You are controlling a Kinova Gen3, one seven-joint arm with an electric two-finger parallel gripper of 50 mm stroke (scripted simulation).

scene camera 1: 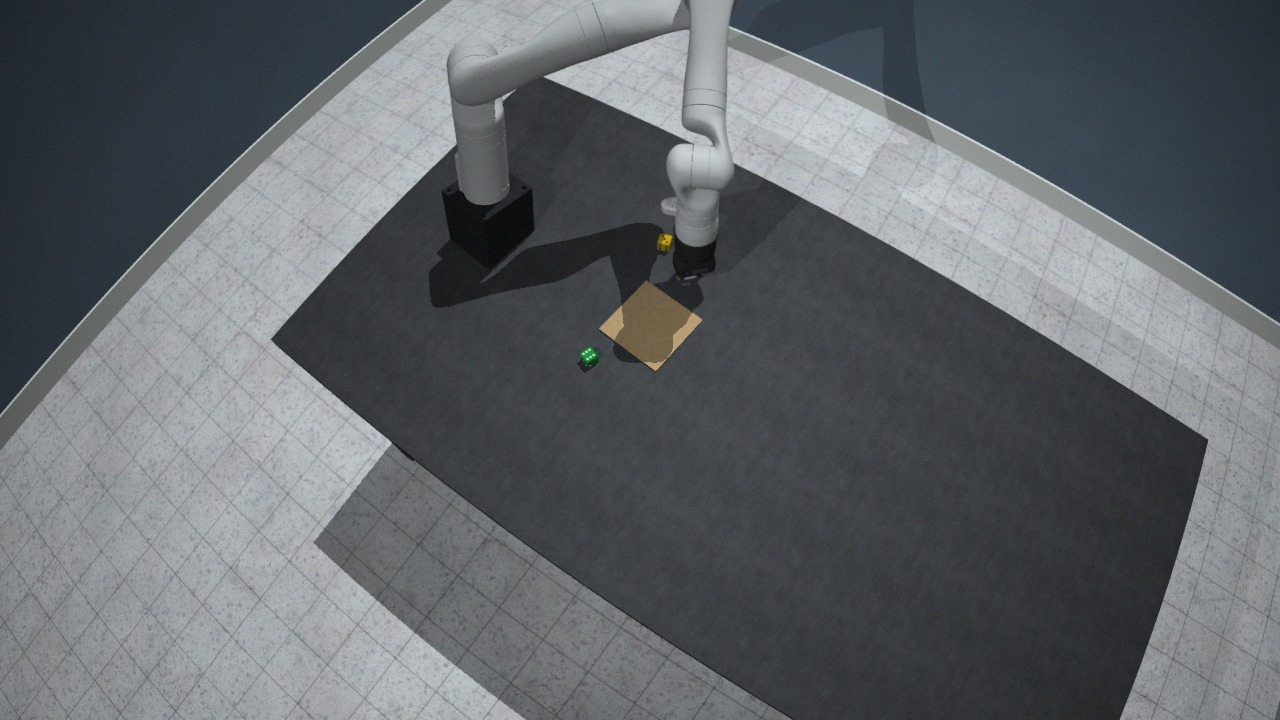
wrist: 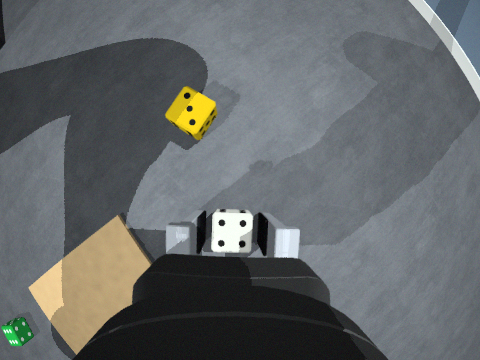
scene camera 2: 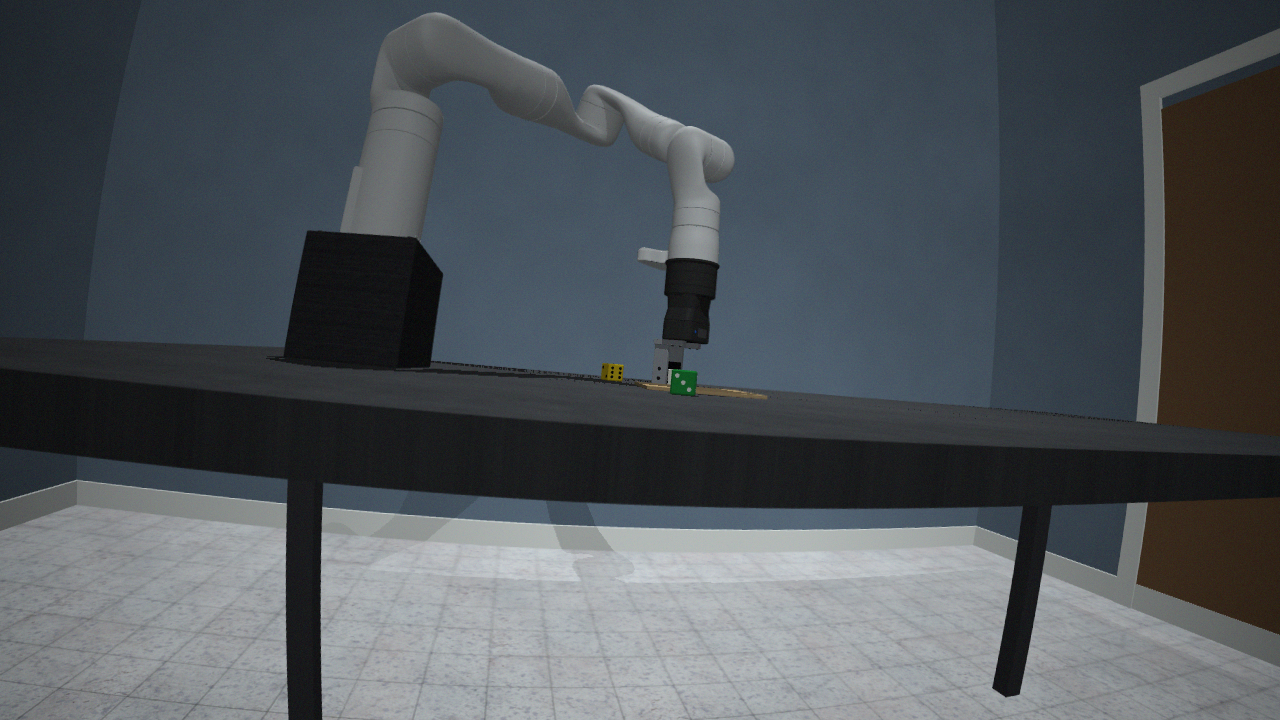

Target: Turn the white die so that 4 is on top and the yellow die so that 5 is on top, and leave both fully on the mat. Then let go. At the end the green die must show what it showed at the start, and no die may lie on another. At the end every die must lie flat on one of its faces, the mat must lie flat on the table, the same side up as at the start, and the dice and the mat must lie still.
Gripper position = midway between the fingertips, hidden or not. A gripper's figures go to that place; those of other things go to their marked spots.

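Scene:
My gripper (wrist: pixel 231 226) is 180 mm from the lens. I see a white die (wrist: pixel 231 229), 150 mm from the lens, and a yellow die (wrist: pixel 192 112) that is 160 mm from the lens. A tan mat (wrist: pixel 79 294) is here too, 240 mm from the lens, and the marked spots on the yellow die and the tan mat are 180 mm apart.

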